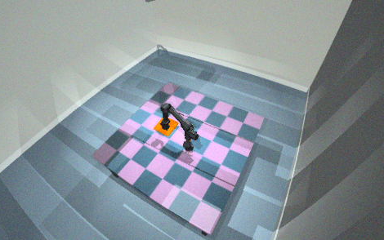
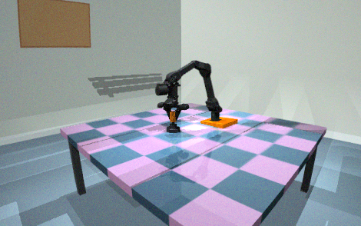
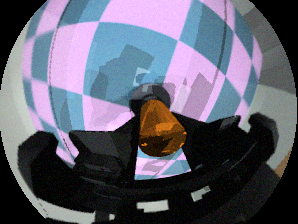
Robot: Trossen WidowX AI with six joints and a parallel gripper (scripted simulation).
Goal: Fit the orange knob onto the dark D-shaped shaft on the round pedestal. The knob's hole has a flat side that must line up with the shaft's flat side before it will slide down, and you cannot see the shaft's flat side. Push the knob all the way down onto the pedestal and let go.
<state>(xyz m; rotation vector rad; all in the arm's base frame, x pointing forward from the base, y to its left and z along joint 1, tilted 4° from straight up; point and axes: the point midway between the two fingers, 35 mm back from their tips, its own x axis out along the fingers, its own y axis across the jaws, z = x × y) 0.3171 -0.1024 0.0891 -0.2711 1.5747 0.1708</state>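
The orange knob is 20 mm above my gripper tip. The rest, counted from my gripper tip: dark round pedestal (40 mm below).
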